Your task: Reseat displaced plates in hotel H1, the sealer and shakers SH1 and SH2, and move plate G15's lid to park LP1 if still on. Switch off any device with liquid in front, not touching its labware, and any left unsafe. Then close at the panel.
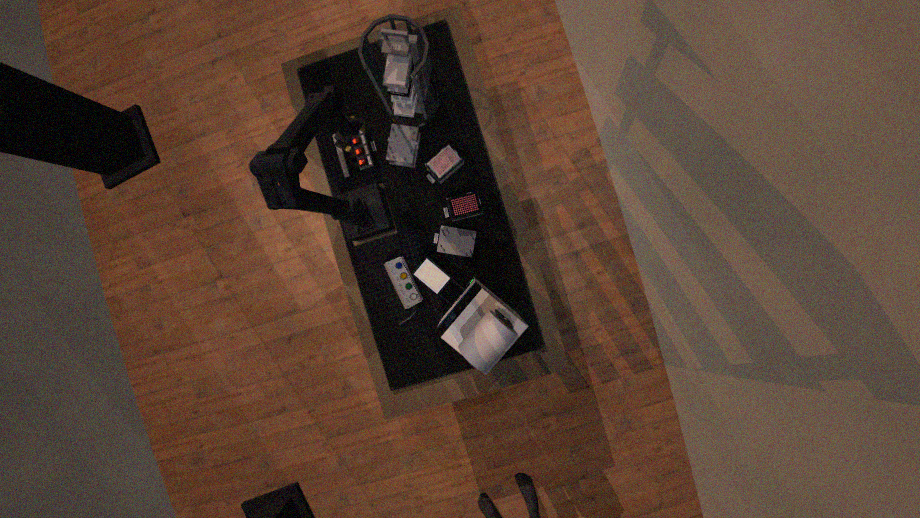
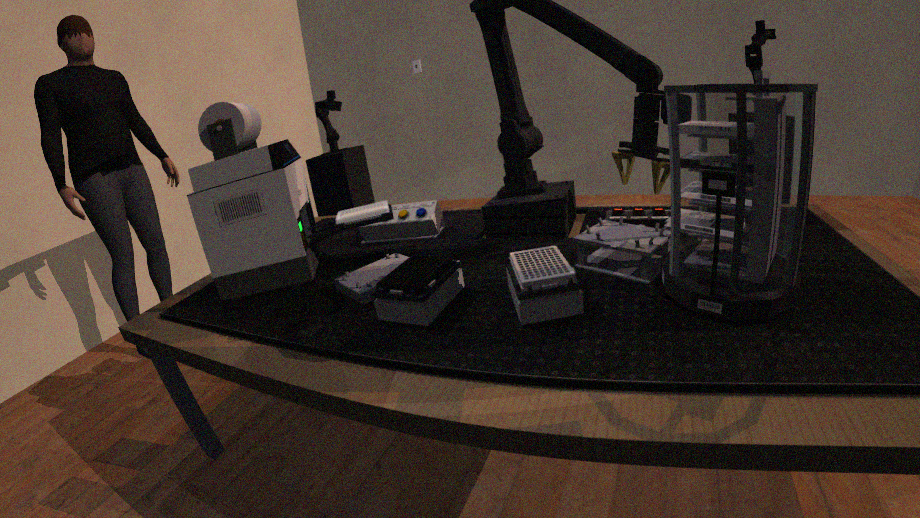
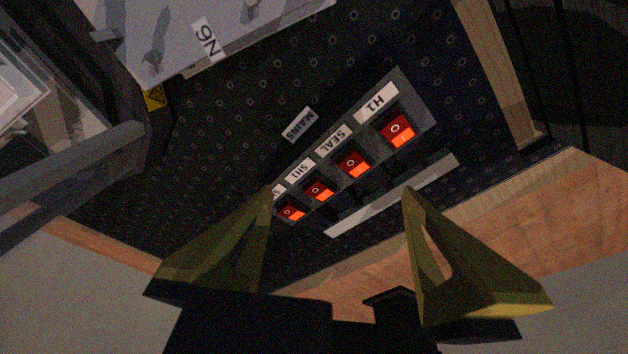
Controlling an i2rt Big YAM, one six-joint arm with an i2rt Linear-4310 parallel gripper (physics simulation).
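Observation:
My gripper is open and empty, above the mains switch strip. The strip's H1 switch, SEAL switch, SH1 switch and a fourth switch show orange; a finger partly covers the last label. Hotel H1 holds stacked plates. One shaker bears a pale plate; another bears a dark plate with red wells. The sealer shows a green light. Plate G15's label is not readable.
The button panel lies beside a white slab. The N6 platform stands between hotel and shakers. A grey pegged platform lies near the sealer. A person stands beyond the table.

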